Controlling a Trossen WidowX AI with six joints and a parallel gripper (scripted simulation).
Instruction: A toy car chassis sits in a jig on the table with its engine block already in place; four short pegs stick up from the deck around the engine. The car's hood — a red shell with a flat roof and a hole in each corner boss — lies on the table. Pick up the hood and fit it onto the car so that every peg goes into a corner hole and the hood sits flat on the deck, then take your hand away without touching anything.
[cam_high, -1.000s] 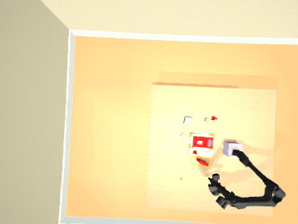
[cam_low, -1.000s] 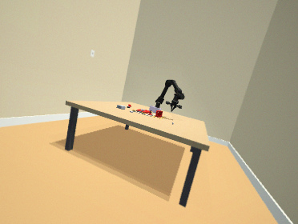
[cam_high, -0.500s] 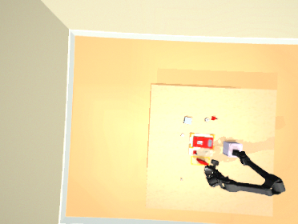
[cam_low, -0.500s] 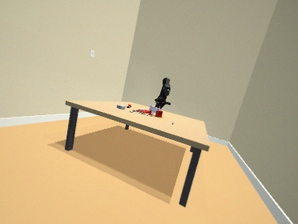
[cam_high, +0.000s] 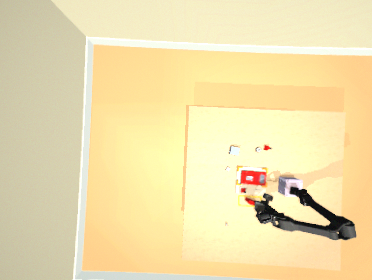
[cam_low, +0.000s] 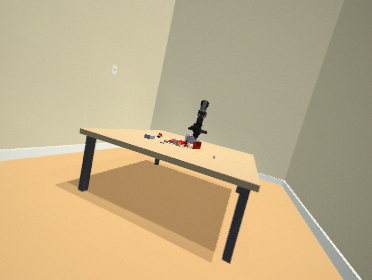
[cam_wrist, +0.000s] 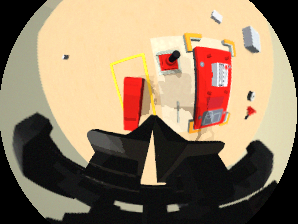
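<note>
Right now my gripper tip is 5 cm above the red hood, 3 cm to the right of it and 1 cm short of it.
</note>
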